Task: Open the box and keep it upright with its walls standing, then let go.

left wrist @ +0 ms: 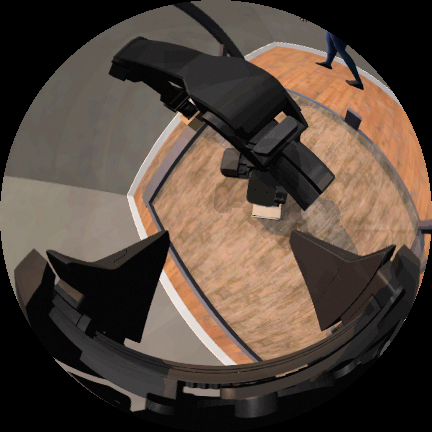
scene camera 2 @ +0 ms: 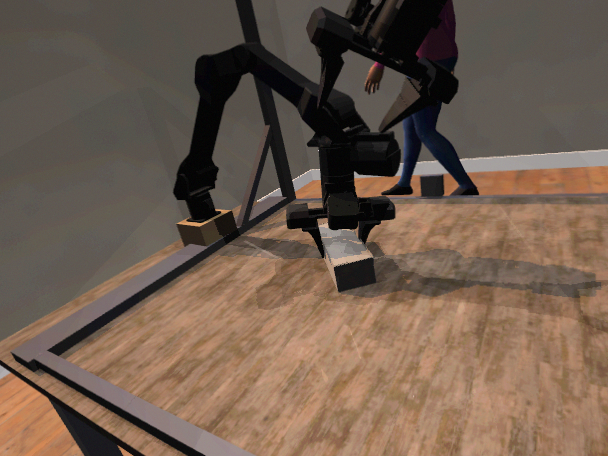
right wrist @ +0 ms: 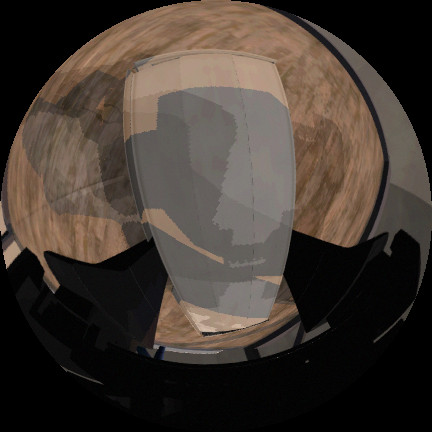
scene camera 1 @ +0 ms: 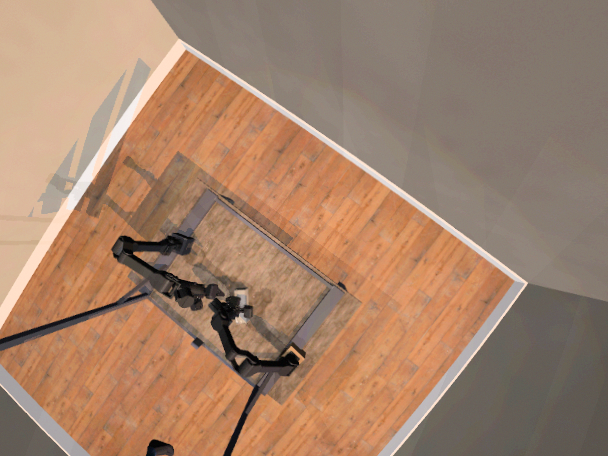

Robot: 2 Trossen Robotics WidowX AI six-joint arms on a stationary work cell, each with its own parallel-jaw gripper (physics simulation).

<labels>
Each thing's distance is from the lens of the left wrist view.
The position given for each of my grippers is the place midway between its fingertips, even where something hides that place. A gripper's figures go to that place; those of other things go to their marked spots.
my left gripper (left wrist: 232,236): 0.10 m
my right gripper (left wrist: 269,178): 0.36 m
dark metal frame (left wrist: 189,135): 0.58 m
</labels>
